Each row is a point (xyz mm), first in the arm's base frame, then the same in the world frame.
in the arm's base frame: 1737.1 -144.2 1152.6
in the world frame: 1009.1 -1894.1 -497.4
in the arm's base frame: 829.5 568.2 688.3
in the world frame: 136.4 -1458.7 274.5
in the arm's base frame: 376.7 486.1 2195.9
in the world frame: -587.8 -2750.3 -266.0
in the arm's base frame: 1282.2 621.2 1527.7
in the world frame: 409.7 -2357.6 102.2
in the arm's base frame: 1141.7 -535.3 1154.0
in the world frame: 470.8 -1658.9 -900.3
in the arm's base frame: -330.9 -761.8 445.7
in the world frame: -803.5 -614.3 -981.6
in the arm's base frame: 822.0 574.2 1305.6
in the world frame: 9.1 -2037.0 99.7
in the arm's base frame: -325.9 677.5 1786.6
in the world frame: -1214.5 -2267.5 2.2
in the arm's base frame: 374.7 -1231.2 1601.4
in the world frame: -287.9 -1720.4 -1732.9
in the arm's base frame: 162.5 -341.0 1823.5
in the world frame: -634.6 -2127.5 -957.8
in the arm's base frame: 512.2 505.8 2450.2
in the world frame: -507.0 -3023.3 -314.8
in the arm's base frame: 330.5 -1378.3 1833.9
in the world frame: -360.0 -1888.2 -1943.5
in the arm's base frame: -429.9 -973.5 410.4
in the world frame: -870.2 -501.5 -1178.3
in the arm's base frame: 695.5 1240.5 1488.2
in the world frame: -222.1 -2364.0 676.7
